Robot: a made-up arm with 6 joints. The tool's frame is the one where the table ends. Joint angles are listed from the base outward.
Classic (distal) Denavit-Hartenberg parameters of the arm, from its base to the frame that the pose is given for. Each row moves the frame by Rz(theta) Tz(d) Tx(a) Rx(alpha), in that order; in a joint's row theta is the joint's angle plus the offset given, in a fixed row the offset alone. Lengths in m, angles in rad.
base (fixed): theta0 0, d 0.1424, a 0, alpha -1.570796
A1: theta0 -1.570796, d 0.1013, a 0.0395, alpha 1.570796
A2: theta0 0, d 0.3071, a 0.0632, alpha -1.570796
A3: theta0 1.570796, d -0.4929, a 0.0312, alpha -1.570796
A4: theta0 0, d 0.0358, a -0.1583, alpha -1.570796
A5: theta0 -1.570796, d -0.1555, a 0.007, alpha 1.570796
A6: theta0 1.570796, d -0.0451, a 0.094, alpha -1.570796
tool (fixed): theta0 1.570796, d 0.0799, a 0, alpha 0
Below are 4 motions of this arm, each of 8 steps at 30 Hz.
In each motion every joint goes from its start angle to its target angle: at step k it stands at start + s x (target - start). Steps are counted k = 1, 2, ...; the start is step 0. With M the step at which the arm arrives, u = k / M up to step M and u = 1 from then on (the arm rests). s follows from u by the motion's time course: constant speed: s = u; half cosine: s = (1 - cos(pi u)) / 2; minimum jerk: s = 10 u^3 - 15 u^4 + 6 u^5.
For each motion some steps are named. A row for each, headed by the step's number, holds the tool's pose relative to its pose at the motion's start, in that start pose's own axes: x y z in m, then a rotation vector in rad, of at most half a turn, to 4 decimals.
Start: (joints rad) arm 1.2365 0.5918 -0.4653 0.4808 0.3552 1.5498
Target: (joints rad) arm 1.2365 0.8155 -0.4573 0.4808 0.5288 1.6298
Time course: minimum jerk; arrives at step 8
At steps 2, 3, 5, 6, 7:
2: 0.0006 -0.0040 0.0045 -0.0221 -0.0168 -0.0265
3: 0.0014 -0.0103 0.0120 -0.0581 -0.0448 -0.0708
5: 0.0019 -0.0255 0.0320 -0.1485 -0.1181 -0.1886
6: 0.0017 -0.0307 0.0397 -0.1815 -0.1462 -0.2343
7: 0.0014 -0.0332 0.0436 -0.1979 -0.1606 -0.2577

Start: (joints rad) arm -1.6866 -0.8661 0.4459 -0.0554 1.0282 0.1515
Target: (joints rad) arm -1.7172 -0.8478 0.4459 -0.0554 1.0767 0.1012
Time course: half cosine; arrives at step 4
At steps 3, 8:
3: -0.0003 -0.0094 -0.0062 0.0408 -0.0601 0.0183
8: -0.0003 -0.0110 -0.0073 0.0479 -0.0703 0.0217

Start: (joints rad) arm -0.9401 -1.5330 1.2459 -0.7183 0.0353 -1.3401
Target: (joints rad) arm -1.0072 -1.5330 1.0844 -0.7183 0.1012 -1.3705
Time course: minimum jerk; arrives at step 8
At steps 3, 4, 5, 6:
3: 0.0025 0.0019 0.0117 -0.0341 -0.0012 0.0415
4: 0.0047 0.0037 0.0214 -0.0617 -0.0008 0.0758
5: 0.0071 0.0058 0.0311 -0.0889 0.0008 0.1103
6: 0.0091 0.0076 0.0386 -0.1096 0.0028 0.1369

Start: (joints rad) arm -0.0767 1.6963 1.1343 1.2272 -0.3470 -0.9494
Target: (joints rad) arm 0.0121 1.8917 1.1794 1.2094 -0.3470 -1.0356
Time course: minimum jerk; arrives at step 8
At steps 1, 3, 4, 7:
1: -0.0001 0.0001 0.0012 0.0007 -0.0032 0.0005
3: -0.0027 0.0020 0.0202 0.0134 -0.0548 0.0090
4: -0.0056 0.0036 0.0363 0.0254 -0.0994 0.0172
7: -0.0138 0.0068 0.0692 0.0542 -0.1947 0.0367

